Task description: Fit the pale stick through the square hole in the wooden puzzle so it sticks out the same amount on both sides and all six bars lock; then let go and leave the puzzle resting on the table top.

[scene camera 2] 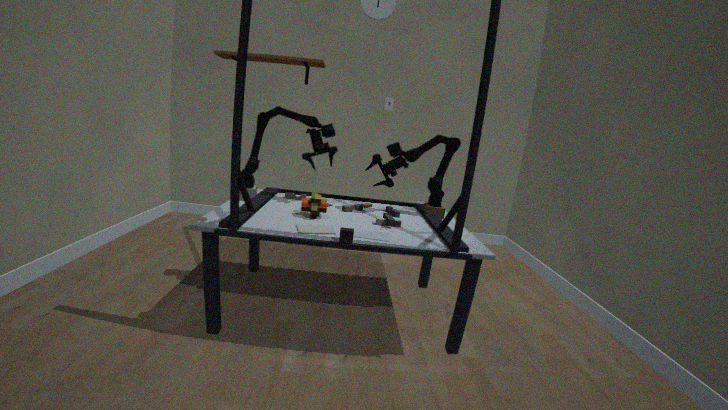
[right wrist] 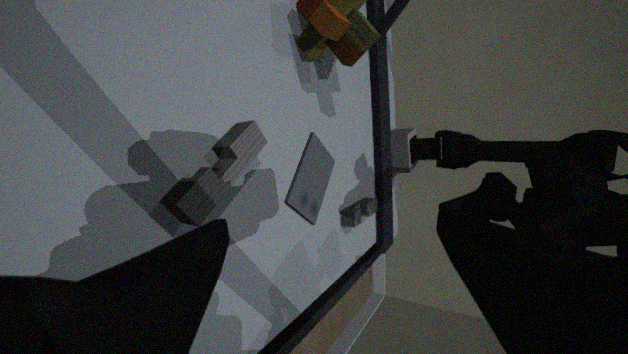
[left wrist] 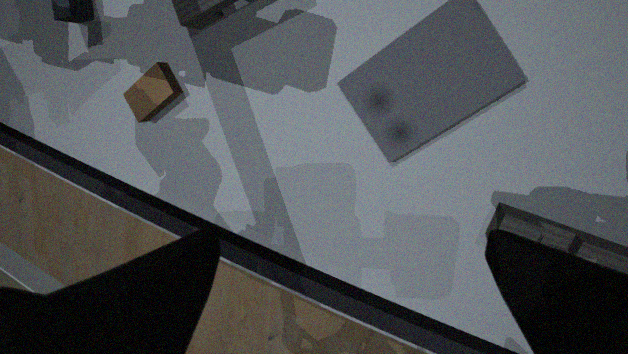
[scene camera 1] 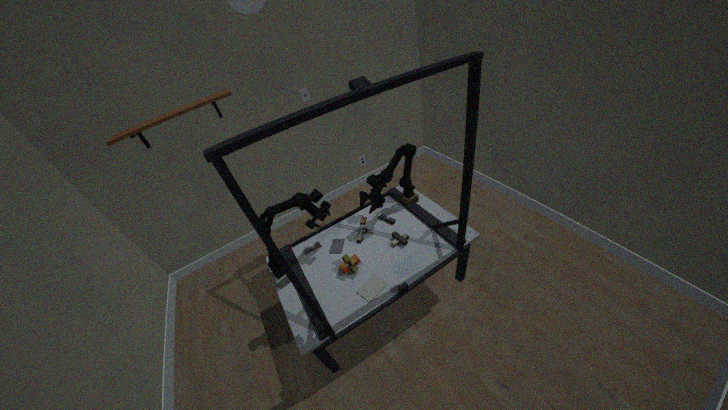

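Where they show: left gripper, fingertip midpoint: (scene camera 2: 323, 168) (left wrist: 354, 242) (scene camera 1: 325, 221); right gripper, fingertip midpoint: (scene camera 2: 369, 178) (right wrist: 333, 225) (scene camera 1: 364, 211); left arm's base, origin of the base link: (scene camera 2: 246, 186) (right wrist: 413, 149) (scene camera 1: 280, 273); right arm's base, origin of the base link: (scene camera 2: 434, 205) (scene camera 1: 408, 194).
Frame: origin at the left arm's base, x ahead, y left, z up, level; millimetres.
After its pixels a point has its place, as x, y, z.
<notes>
The wooden puzzle (scene camera 1: 349, 264) {340, -262, -25} (scene camera 2: 314, 205) (right wrist: 345, 35) {356, -247, 8}, of green, yellow, orange and red bars, rests on the table top. Whether its square hole is filled cannot be made out. A pale stick (scene camera 1: 394, 243) {633, -352, -36} (scene camera 2: 396, 223) {716, -375, -48} seems to lie crossed with a browner bar on the picture's right side of the table; it is small and dim. My left gripper (scene camera 1: 319, 222) {400, 1, 129} (scene camera 2: 322, 167) {400, 1, 129} (left wrist: 354, 242) {400, 1, 129} is open and empty, high above the back edge, behind the puzzle. My right gripper (scene camera 1: 367, 207) {628, -121, 114} (scene camera 2: 371, 177) {628, -121, 114} (right wrist: 333, 225) {628, -121, 114} is open and empty above the back of the table, well away from both.
A grey notched bar (scene camera 1: 360, 234) {549, -122, -38} (right wrist: 215, 175) {575, -122, -36} lies mid-table, a smaller-looking one (scene camera 1: 311, 248) {255, 50, -41} (right wrist: 357, 212) {306, 43, -36} near the back left. A grey plate (scene camera 1: 336, 246) {385, -56, -59} (left wrist: 435, 80) {384, -54, -59}, an orange-brown block (left wrist: 152, 92) {653, -23, -50}, a dark piece (scene camera 1: 387, 219) {763, -165, -41} and a beige sheet (scene camera 1: 371, 288) {329, -459, -60} (scene camera 2: 315, 229) {333, -470, -60} also lie there. Frame posts (scene camera 1: 471, 152) {846, -688, 596} flank the table.
</notes>
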